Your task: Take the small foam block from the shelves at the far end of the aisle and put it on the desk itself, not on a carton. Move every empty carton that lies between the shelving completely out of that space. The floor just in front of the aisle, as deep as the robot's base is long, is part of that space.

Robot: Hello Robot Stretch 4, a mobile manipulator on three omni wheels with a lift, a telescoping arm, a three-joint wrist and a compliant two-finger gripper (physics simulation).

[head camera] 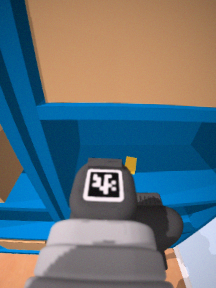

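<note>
A small yellow block, which looks like the foam block, is in an open compartment of the blue shelves, just beyond the upper right of my dark wrist. Its lower edge is close to the wrist's outline, so I cannot tell whether part of it is hidden. My arm and wrist fill the lower middle of the view. My gripper's fingers do not show; the wrist hides the space beyond it. The desk does not show.
A large brown carton fills the compartment above. Part of another carton shows in shelving at the left, and a carton edge shows low at the left. Blue uprights stand left of the wrist. A pale wall is at the lower right.
</note>
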